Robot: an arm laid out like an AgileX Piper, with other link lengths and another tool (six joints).
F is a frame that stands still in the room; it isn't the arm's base.
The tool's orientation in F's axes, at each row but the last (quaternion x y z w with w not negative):
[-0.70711, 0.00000, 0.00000, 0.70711]
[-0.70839, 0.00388, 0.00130, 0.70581]
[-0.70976, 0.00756, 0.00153, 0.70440]
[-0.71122, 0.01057, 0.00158, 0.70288]
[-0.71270, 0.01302, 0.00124, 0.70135]
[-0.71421, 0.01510, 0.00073, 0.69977]
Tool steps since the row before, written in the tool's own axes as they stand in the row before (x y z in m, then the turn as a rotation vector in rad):
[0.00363, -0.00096, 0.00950, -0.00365, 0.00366, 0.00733]
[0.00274, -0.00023, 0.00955, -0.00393, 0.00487, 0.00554]
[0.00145, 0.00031, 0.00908, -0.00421, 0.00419, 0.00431]
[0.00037, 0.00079, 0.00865, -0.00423, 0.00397, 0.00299]
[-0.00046, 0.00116, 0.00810, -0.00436, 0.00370, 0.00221]
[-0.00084, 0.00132, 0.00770, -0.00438, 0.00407, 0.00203]
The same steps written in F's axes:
[0.00363, 0.00950, 0.00096, -0.00365, 0.00733, -0.00366]
[0.00278, 0.00954, 0.00017, -0.00395, 0.00554, -0.00486]
[0.00152, 0.00906, -0.00040, -0.00423, 0.00431, -0.00417]
[0.00047, 0.00863, -0.00090, -0.00426, 0.00300, -0.00393]
[-0.00035, 0.00809, -0.00128, -0.00440, 0.00222, -0.00365]
[-0.00071, 0.00769, -0.00146, -0.00443, 0.00204, -0.00401]

